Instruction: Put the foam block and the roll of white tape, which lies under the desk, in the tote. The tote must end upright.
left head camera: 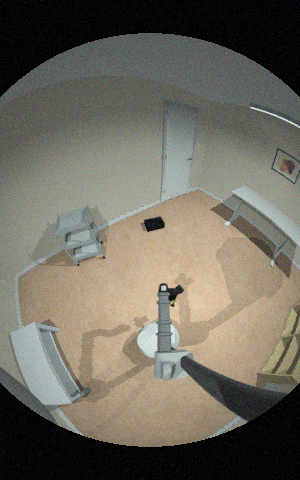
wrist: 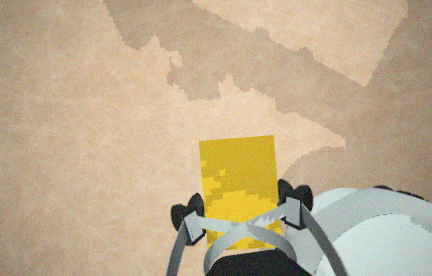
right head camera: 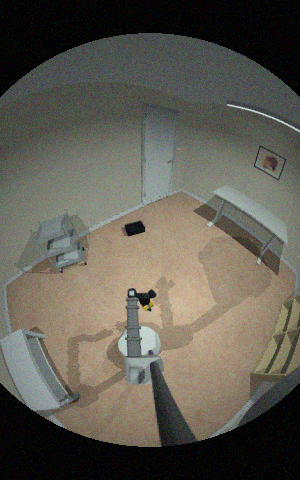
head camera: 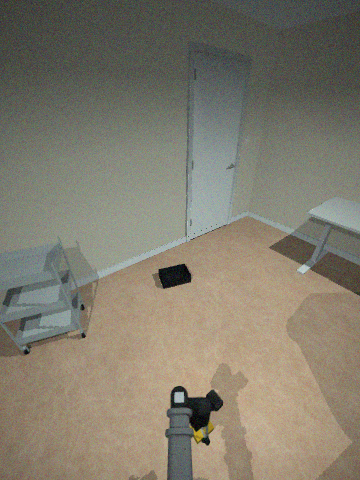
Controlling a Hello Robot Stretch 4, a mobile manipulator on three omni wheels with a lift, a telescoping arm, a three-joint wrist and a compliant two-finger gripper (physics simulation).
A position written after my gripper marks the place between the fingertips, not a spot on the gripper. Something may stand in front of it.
In view: my gripper (wrist: 240, 202), a yellow foam block (wrist: 239, 177), a grey wheeled cart (left head camera: 80, 235), a white table (left head camera: 44, 372), a white desk (right head camera: 261, 214) and a white door (head camera: 218, 79).
The grey wheeled cart is seen too in the right head camera view (right head camera: 61, 242). The white door shows as well in the left head camera view (left head camera: 179, 128) and in the right head camera view (right head camera: 159, 123). The wrist view does not show the grey wheeled cart: it is out of frame. The wrist view does not show the white table: it is out of frame.
